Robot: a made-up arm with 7 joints.
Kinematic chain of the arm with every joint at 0, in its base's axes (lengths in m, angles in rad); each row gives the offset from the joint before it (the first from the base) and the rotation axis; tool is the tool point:
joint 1: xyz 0 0.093 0 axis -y
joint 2: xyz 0 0.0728 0 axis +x
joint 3: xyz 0 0 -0.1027 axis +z
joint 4: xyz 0 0 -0.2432 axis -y
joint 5: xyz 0 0 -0.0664 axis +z
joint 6: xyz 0 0 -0.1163 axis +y
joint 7: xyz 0 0 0 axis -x
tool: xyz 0 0 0
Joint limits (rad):
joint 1: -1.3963..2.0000
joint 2: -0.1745..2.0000
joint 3: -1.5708..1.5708
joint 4: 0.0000..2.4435
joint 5: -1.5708..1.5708
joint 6: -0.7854..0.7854
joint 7: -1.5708..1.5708
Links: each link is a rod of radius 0.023 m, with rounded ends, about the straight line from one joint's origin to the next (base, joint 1, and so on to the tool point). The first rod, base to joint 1, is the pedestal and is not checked.
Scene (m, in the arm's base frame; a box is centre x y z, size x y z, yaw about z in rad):
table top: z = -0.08
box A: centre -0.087 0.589 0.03 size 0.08 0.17 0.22 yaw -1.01
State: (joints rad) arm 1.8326 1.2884 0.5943 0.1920 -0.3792 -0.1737 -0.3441
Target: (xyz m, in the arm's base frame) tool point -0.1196 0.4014 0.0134
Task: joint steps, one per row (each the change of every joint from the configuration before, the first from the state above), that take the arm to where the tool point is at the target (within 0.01 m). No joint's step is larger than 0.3 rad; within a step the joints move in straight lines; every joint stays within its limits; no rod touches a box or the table.
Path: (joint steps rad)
1: -0.0238 -0.0547 0.0013 0.2696 0.0156 -0.0487 -0.0387
2: -0.0238 -0.0547 0.0013 0.2696 0.0156 -0.0488 -0.0386
3: -0.0238 -0.0547 0.0013 0.2696 0.0156 -0.0487 -0.0387
4: -0.0238 -0.0546 0.0013 0.2696 0.0156 -0.0487 -0.0386
5: -0.0238 -0.0547 0.0012 0.2696 0.0156 -0.0488 -0.0387
6: 0.0955 0.1566 0.1679 0.2492 -0.0260 0.0812 0.0645
7: 0.0954 0.1566 0.1678 0.2492 -0.0260 0.0813 0.0644
8: 0.0955 0.1566 0.1679 0.2492 -0.0260 0.0812 0.0644

